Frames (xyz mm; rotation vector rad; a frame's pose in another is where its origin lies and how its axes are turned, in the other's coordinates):
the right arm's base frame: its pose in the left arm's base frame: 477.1 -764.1 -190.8 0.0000 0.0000 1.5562
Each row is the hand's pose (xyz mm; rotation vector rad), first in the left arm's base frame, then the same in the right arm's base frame.
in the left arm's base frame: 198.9 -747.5 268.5 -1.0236 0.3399 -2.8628
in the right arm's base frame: 12.5 278.4 459.3 0.3673 -0.7194 1.5932
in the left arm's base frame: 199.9 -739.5 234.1 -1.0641 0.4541 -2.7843
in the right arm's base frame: 20.6 277.5 424.9 0.3367 -0.8207 1.6233
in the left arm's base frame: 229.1 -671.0 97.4 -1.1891 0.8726 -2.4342
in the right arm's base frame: 89.5 249.3 288.2 0.1980 -1.2298 1.7152
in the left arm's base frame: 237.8 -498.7 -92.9 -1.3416 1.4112 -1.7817
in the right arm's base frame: 261.9 243.1 97.9 -0.0344 -1.9138 1.7148
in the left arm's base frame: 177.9 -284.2 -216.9 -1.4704 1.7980 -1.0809
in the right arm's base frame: 475.5 306.2 -26.1 -0.2403 -2.5871 1.4612
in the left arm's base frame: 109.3 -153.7 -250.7 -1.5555 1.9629 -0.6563
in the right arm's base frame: 605.0 376.7 -59.9 0.3105 2.8648 -1.1306
